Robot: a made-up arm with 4 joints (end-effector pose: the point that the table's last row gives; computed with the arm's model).
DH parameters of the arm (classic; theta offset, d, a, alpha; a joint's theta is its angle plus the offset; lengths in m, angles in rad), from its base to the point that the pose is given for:
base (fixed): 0 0.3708 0.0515 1.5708
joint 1: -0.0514 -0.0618 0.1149 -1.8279
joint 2: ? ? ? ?
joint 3: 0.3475 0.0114 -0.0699 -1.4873
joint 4: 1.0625 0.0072 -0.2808 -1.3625
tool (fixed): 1.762 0.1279 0 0
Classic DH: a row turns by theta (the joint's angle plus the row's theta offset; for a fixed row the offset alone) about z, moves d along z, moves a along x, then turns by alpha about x.
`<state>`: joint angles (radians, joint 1 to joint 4).
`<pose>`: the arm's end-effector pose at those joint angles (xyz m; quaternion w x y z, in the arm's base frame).
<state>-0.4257 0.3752 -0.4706 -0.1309</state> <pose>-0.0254 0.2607 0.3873 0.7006 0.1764 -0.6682 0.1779</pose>
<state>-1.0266 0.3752 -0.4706 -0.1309</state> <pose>-0.0026 0.2607 0.4279 0.8669 0.2212 -0.4309 0.1177</pose>
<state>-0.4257 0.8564 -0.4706 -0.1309</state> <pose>-0.0745 0.1536 0.4444 0.6658 0.3931 -0.5892 0.2348</pose>
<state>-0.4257 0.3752 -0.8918 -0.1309</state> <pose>-0.0334 0.2520 0.2463 0.5472 0.1315 -0.7931 0.2331</pose>
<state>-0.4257 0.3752 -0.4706 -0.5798</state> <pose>-0.0775 0.1346 0.3979 0.6258 0.3599 -0.6342 0.2768</pose>
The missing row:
joint 2: -0.49 0.0523 0.1205 -1.3324
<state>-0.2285 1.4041 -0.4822 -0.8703</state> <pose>0.0478 -0.1532 0.3805 0.2815 0.7863 -0.3563 0.4190</pose>
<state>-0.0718 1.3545 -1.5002 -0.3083</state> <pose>-0.0147 0.1165 0.1037 0.0344 0.4985 -0.8026 0.3258</pose>
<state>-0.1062 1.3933 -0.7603 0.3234</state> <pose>-0.1186 0.1596 0.3810 0.5162 0.4080 -0.7127 0.2432</pose>
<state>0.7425 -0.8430 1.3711 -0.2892</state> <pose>-0.0950 0.0382 0.8328 0.5218 0.3979 -0.6388 -0.4017</pose>
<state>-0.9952 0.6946 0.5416 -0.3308</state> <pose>0.3196 0.1625 0.5476 0.8887 0.4531 0.0682 -0.0187</pose>
